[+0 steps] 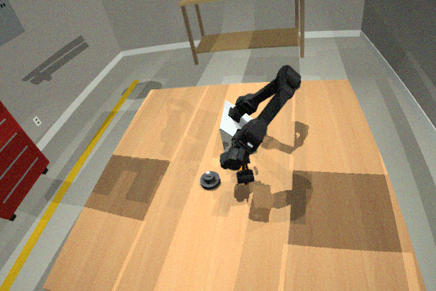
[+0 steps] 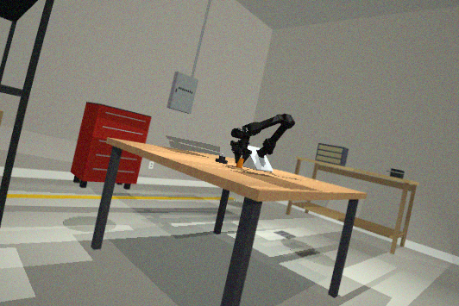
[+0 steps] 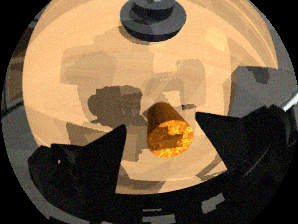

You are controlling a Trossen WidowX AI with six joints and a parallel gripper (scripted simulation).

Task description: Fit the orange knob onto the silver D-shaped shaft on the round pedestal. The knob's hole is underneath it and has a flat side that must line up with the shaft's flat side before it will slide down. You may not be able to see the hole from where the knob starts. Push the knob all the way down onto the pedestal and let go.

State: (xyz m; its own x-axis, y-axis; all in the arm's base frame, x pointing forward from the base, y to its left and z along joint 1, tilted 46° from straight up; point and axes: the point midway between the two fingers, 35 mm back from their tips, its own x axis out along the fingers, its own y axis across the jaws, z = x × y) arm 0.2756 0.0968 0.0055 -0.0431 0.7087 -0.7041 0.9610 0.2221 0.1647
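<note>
The orange knob lies 2 cm above my gripper tip. The rest, counted from my gripper tip: dark round pedestal: 14 cm to the right, 2 cm ahead, 1 cm above.
</note>
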